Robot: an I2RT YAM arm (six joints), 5 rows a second.
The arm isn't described. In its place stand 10 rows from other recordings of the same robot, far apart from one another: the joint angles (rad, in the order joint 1, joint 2, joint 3, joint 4, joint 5, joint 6), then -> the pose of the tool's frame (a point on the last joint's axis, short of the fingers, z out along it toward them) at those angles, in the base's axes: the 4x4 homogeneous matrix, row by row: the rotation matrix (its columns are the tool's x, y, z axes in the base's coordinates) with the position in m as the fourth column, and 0 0 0 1 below.
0.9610, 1.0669, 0.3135, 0.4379, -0.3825, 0.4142 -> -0.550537 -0.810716 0.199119 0.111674; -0.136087 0.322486 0.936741 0.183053; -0.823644 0.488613 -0.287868 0.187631; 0 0 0 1
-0.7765, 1.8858, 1.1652, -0.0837, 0.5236, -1.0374 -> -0.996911 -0.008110 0.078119 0.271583; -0.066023 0.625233 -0.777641 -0.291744; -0.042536 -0.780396 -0.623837 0.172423; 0 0 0 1
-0.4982, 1.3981, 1.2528, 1.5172, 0.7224, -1.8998 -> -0.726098 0.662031 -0.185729 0.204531; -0.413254 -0.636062 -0.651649 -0.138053; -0.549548 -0.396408 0.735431 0.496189; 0 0 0 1
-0.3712, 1.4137, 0.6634, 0.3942, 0.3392, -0.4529 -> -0.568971 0.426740 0.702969 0.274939; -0.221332 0.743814 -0.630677 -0.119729; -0.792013 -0.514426 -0.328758 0.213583; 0 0 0 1
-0.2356, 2.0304, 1.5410, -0.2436, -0.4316, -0.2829 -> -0.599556 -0.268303 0.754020 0.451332; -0.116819 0.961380 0.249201 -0.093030; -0.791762 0.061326 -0.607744 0.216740; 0 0 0 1
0.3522, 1.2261, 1.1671, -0.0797, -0.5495, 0.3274 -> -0.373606 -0.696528 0.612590 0.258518; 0.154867 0.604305 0.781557 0.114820; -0.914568 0.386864 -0.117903 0.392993; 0 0 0 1
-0.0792, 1.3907, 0.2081, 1.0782, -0.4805, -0.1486 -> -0.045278 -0.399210 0.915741 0.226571; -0.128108 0.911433 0.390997 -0.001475; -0.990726 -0.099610 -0.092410 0.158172; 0 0 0 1
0.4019, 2.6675, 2.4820, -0.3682, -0.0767, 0.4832 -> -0.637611 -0.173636 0.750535 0.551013; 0.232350 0.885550 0.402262 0.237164; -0.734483 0.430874 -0.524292 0.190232; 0 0 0 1
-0.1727, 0.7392, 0.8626, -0.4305, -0.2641, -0.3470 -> -0.253101 -0.175793 0.951334 0.163106; -0.289094 0.952164 0.099034 -0.019018; -0.923236 -0.249959 -0.291814 0.348299; 0 0 0 1
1.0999, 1.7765, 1.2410, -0.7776, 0.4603, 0.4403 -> -0.715262 -0.488816 0.499458 0.169358; -0.563307 0.826246 0.001943 0.297809; -0.413625 -0.279959 -0.866336 0.196123; 0 0 0 1
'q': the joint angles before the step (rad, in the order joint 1, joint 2, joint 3, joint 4, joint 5, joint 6). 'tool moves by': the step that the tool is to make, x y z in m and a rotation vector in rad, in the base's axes. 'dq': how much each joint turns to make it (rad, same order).
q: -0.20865 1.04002 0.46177 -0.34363 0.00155 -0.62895
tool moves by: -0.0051 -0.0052 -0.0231 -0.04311 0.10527 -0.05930
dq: -0.01831 0.06612 -0.04437 0.01710 0.07663 -0.00293
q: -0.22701 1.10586 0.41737 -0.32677 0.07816 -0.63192
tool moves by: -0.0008 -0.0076 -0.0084 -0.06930 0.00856 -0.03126
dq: -0.02912 0.02779 -0.02796 0.06783 0.05983 -0.03530
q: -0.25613 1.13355 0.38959 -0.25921 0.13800 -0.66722
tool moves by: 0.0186 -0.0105 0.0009 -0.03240 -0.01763 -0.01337
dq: -0.02327 0.10084 0.05055 0.07924 0.01676 -0.02313
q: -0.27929 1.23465 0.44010 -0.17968 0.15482 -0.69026
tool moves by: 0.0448 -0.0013 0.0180 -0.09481 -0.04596 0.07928
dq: 0.05060 0.13616 0.15002 0.06725 0.04739 -0.07192
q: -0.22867 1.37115 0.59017 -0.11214 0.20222 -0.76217
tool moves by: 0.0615 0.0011 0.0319 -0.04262 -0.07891 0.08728
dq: 0.04732 0.15673 0.24712 0.00498 -0.00733 -0.04787
